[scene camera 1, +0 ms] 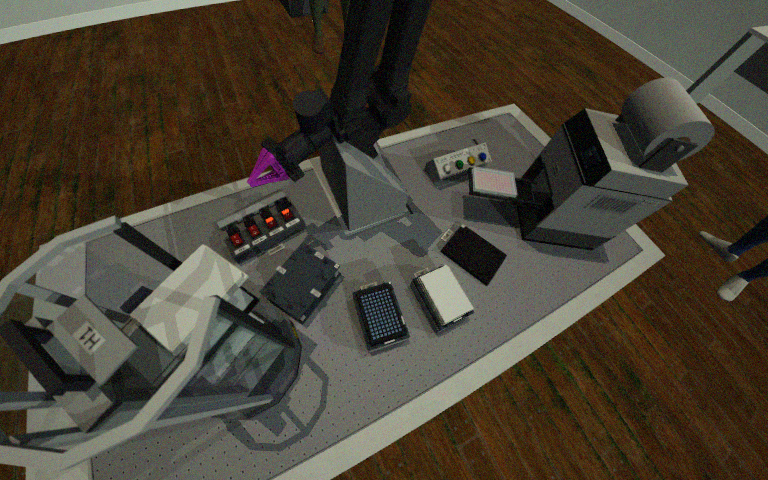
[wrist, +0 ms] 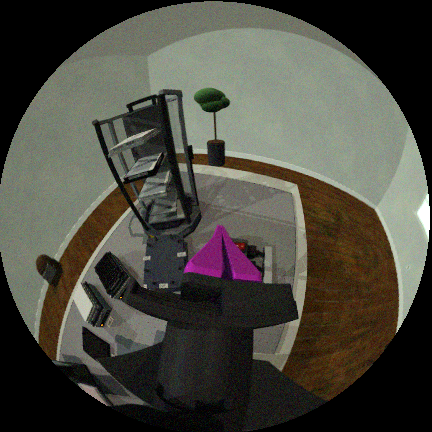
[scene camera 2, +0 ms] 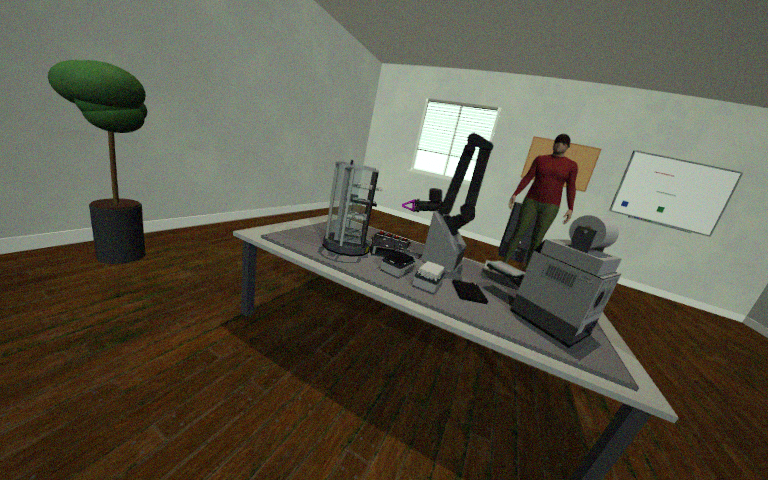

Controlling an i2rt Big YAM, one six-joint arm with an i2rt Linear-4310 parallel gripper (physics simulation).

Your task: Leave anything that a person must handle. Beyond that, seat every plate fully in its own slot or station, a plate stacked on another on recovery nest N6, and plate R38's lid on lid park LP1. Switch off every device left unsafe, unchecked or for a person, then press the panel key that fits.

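Frame: origin at the arm's base, x left, y back, z up, level; millimetres.
Seen in the pictures: gripper, fingertip midpoint: [scene camera 1: 249,184] [wrist: 218,228] [scene camera 2: 401,205]; arm's base at its link origin: [scene camera 1: 355,140] [scene camera 2: 449,225].
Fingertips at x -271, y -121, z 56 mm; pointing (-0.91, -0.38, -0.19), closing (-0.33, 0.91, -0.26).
Offsets run from my fingertips to a thing's top centre. "*": to the spot under its first point.
My gripper [scene camera 1: 252,181] [scene camera 2: 403,204] [wrist: 218,228] is shut and empty, raised near the switch box [scene camera 1: 262,233] [scene camera 2: 391,240]. Two rockers glow orange at its right end; the left ones are dull red. The key panel @(dy +88, dx +636, dz -168 mm) [scene camera 1: 462,161] has white, green, yellow and blue keys. A plate with blue wells @(dy -303, dx +192, dz -183 mm) [scene camera 1: 381,313] [wrist: 114,275] and a white-topped plate @(dy -315, dx +357, dz -170 mm) [scene camera 1: 445,294] [scene camera 2: 431,270] sit on separate stations. A pink-welled plate @(dy -74, dx +634, dz -121 mm) [scene camera 1: 493,182] lies on the instrument's tray. The dark nest base @(dy -155, dx +36, dz -176 mm) [scene camera 1: 303,283] [wrist: 165,262] shows no plate on top. Labels are too small to read.
A tall rack @(dy -282, dx -136, dz +196 mm) [wrist: 170,150] with plates on its levels stands at the left end. A black pad @(* dy -225, dx +516, dz -238 mm) [scene camera 1: 472,253] [scene camera 2: 469,290] lies right of the white-topped plate. A grey instrument @(dy -196, dx +866, dz +204 mm) [scene camera 1: 600,217] [scene camera 2: 557,294] stands at the right end. A person [scene camera 2: 552,181] stands behind the table.
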